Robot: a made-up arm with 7 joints.
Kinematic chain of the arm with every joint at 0, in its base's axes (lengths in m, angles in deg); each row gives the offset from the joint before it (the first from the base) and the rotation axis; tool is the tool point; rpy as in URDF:
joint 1: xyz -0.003 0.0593 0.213 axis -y
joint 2: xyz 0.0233 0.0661 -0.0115 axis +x
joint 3: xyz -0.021 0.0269 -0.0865 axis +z
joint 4: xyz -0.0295 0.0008 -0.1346 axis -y
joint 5: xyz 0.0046 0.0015 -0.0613 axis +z
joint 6: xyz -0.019 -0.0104 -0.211 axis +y
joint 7: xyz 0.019 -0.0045 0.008 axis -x
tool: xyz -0.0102 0.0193 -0.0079 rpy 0 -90 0
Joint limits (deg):
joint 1: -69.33..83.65
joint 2: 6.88..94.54
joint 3: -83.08..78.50
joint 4: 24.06..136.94
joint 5: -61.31..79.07
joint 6: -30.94..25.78
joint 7: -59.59..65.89
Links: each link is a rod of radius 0.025 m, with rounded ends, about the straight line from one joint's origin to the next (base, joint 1, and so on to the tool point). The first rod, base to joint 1, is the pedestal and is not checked.
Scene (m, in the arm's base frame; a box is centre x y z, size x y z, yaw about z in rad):
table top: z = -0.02
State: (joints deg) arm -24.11 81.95 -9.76 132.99 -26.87 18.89 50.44
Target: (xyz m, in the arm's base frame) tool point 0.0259 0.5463 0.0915
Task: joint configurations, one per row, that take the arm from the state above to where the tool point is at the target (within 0.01 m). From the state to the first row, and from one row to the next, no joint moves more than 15 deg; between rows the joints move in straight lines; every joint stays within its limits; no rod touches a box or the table.
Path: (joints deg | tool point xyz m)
1: -29.61 76.28 3.93 118.97 -27.89 19.93 50.08 | 0.2005 0.2265 0.1080
2: -35.10 70.60 17.63 104.95 -28.91 20.96 49.72 | 0.2135 0.3106 0.1029
3: -40.60 64.93 31.32 90.93 -29.93 22.00 49.36 | 0.1898 0.4021 0.0990
4: -46.09 59.26 45.02 76.92 -30.94 23.04 49.00 | 0.1259 0.4861 0.0950
5: -51.59 53.58 58.71 62.90 -31.96 24.07 48.64 | 0.0259 0.5463 0.0915

